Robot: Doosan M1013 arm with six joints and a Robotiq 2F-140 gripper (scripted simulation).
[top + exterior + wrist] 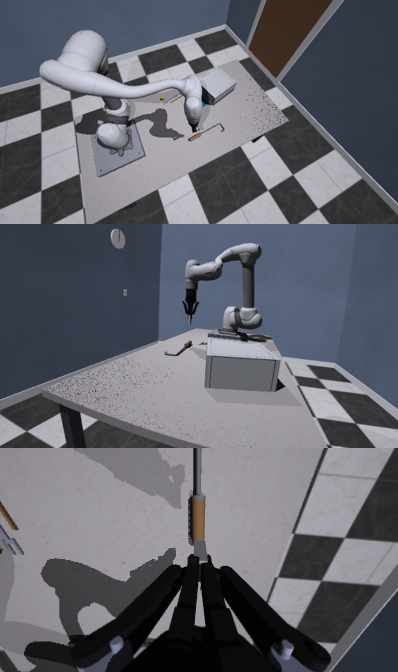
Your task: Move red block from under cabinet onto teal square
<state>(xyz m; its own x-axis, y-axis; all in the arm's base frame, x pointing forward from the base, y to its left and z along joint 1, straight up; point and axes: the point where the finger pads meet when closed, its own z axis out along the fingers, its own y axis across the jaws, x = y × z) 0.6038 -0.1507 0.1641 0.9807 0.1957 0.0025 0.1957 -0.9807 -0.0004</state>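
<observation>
Right now my hand is 190 mm above the hook tool, 130 mm short of it and 10 mm to the left of it. Also, from my hand: teal square: 340 mm to the left, 200 mm below, 200 mm ahead; then thin brown stick: 460 mm to the left, 200 mm below, 40 mm behind; then grey forked tool: 470 mm to the left, 200 mm below, 110 mm behind.
</observation>
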